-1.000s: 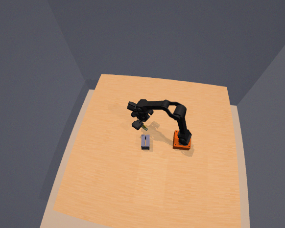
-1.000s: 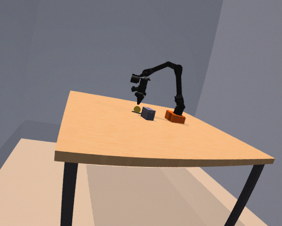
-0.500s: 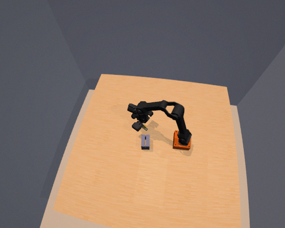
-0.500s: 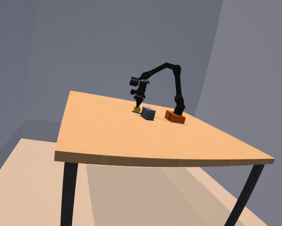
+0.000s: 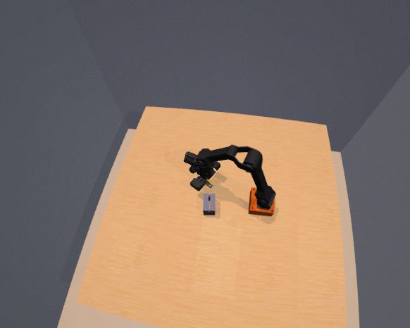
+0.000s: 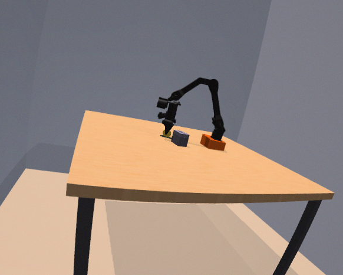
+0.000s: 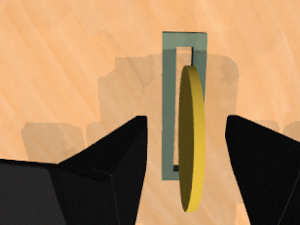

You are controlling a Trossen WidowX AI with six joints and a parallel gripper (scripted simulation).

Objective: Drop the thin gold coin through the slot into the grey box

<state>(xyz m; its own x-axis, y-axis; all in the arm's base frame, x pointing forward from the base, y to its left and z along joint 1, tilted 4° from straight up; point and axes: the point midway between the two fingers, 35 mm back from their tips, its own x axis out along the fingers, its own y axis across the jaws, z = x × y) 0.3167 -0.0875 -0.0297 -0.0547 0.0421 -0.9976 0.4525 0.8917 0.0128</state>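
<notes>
The gold coin lies 10 mm above my gripper tip.
</notes>
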